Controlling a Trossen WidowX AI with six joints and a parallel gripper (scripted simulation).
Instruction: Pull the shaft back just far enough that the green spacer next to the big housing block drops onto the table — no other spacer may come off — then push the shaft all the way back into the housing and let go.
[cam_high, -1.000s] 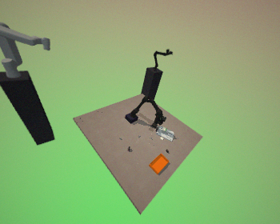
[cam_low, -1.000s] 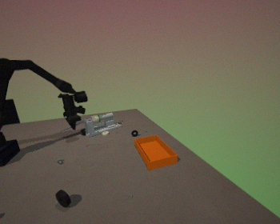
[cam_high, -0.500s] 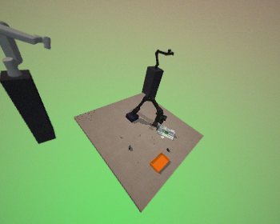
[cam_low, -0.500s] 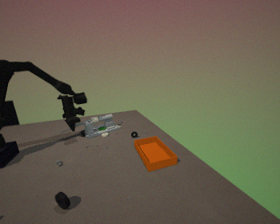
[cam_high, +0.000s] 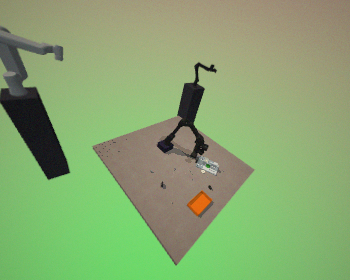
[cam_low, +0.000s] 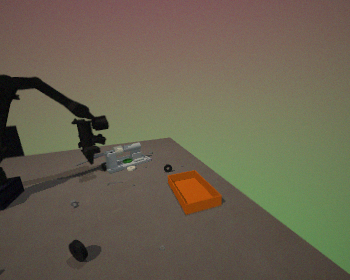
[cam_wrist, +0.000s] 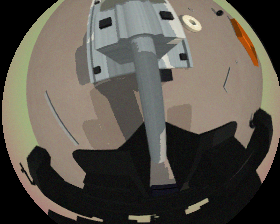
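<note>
Now: the grey shaft 60 mm ahead of my gripper tip, 30 mm to the left of it and 30 mm above it. Also, from my gripper tip: pale spacer (190 mm ahead, 20 mm to the right, 40 mm below); black wheel (120 mm ahead, 480 mm to the right, 20 mm below); green spacer (160 mm ahead, 90 mm to the left, 40 mm below).
</note>
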